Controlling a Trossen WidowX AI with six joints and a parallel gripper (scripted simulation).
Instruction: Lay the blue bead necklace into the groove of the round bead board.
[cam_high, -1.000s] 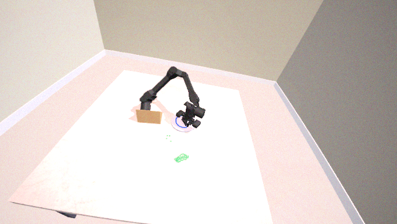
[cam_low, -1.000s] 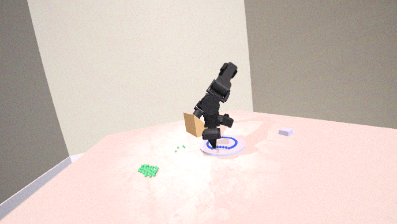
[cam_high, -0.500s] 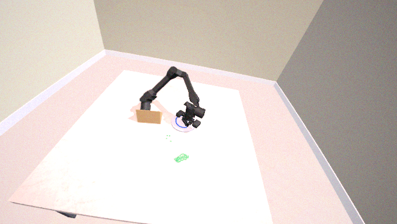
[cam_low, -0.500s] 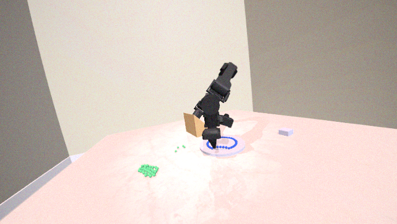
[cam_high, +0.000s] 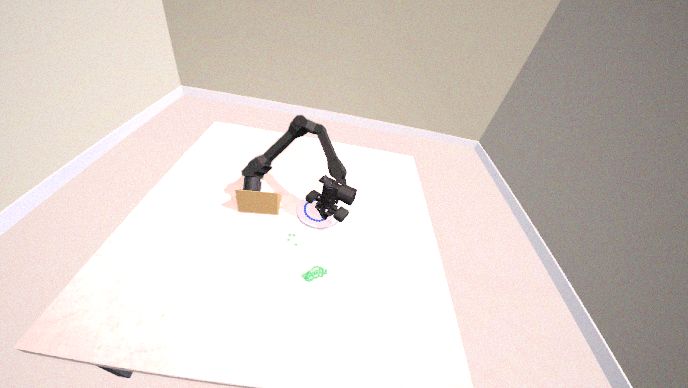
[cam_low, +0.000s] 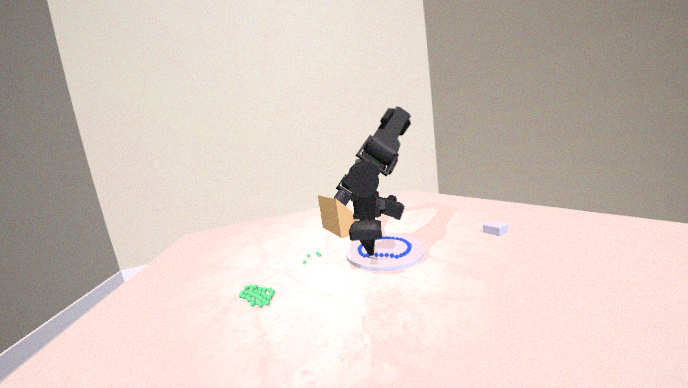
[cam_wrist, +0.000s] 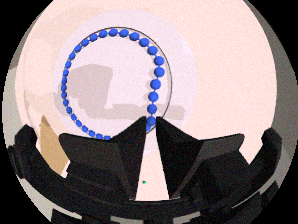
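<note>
The round white bead board is 50 mm to the left of my gripper tip, 30 mm behind it and 10 mm below it. Round my gripper tip: small grey block 350 mm to the left, 80 mm ahead, 10 mm below.
</note>
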